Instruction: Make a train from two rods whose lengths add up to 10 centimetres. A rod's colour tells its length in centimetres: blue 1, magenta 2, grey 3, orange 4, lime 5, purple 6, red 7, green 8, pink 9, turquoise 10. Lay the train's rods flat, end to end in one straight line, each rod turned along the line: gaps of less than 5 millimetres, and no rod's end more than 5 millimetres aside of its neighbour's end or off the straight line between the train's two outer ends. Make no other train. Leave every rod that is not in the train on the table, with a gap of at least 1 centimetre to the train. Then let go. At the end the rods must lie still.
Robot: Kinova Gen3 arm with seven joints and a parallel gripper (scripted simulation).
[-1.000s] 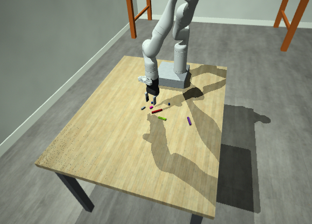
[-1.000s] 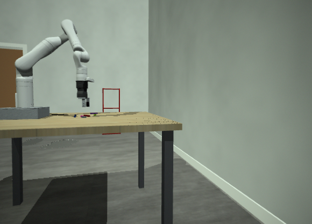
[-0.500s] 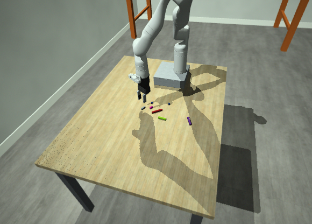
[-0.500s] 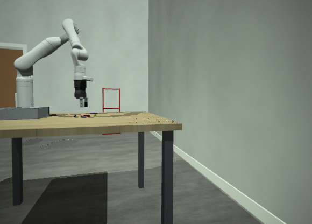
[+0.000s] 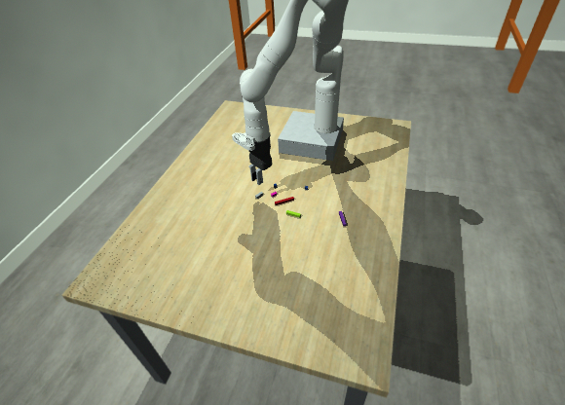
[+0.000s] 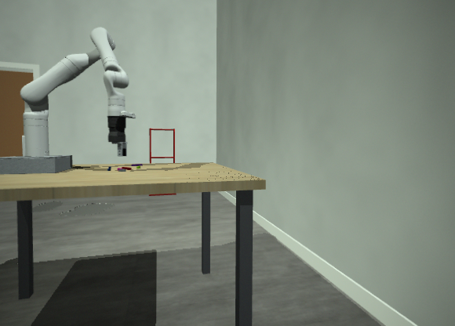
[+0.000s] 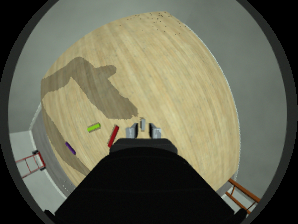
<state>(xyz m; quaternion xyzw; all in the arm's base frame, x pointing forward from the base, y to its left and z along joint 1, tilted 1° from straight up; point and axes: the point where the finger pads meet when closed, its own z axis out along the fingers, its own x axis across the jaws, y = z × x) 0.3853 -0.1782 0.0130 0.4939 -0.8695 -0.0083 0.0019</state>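
Now: hand 80 mm above the grey rod. From my hand the other things lie so: lime rod (140 mm to the left, 80 mm below, 70 mm ahead); magenta rod (80 mm below, 50 mm to the left, 10 mm behind); red rod (100 mm to the left, 80 mm below, 10 mm ahead).
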